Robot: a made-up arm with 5 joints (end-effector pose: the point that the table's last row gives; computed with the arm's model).
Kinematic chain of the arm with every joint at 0, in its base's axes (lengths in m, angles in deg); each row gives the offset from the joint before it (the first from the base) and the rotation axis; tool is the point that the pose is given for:
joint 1: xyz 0 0 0.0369 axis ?
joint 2: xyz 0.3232 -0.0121 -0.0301 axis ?
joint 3: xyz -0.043 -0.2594 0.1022 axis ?
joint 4: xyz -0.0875 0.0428 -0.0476 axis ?
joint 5: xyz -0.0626 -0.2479 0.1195 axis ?
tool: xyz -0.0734 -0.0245 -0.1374
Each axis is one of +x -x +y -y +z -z.
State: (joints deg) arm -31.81 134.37 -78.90 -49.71 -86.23
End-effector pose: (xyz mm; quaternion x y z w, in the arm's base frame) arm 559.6 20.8 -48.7 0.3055 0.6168 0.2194 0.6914
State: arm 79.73 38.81 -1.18 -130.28 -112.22
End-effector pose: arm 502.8 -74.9 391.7 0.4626 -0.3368 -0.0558 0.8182
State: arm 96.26 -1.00 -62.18 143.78 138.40
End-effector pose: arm 169.4 -115.5 396.6 0.8152 0.4054 0.1864 0.3693
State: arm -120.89 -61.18 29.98 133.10 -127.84
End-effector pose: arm -65.1 -65.7 -108.1 -0.5147 0.6544 0.4151 0.3668
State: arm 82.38 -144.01 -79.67 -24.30 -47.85
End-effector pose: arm 416.5 -76.5 -246.3 0.3637 -0.9145 -0.1734 0.0371
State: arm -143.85 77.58 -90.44 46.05 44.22
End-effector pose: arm 539.4 342.1 36.9 -0.2387 0.5268 -0.6468 0.4972
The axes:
joint 1: -x
joint 2: +z
joint 3: -x
joint 4: +y
joint 5: +z

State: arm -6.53 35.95 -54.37 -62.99 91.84
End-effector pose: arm 422.8 -346.5 -208.7 0.1574 -0.6249 0.5414 0.5400
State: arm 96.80 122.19 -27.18 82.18 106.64
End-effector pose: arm 812.7 -92.5 -70.9 -0.3907 -0.8872 0.0907 0.2278
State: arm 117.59 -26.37 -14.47 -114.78 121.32
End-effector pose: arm 2.0 158.3 412.3 0.7820 -0.1214 -0.4216 0.4426
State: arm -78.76 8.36 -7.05 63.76 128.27
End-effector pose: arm 251.5 -87.6 -482.0 -0.5525 0.3382 -0.7568 0.0874
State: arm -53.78 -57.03 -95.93 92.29 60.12
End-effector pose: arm 25.0 150.7 -113.6 0.8100 -0.4149 0.4039 0.0930
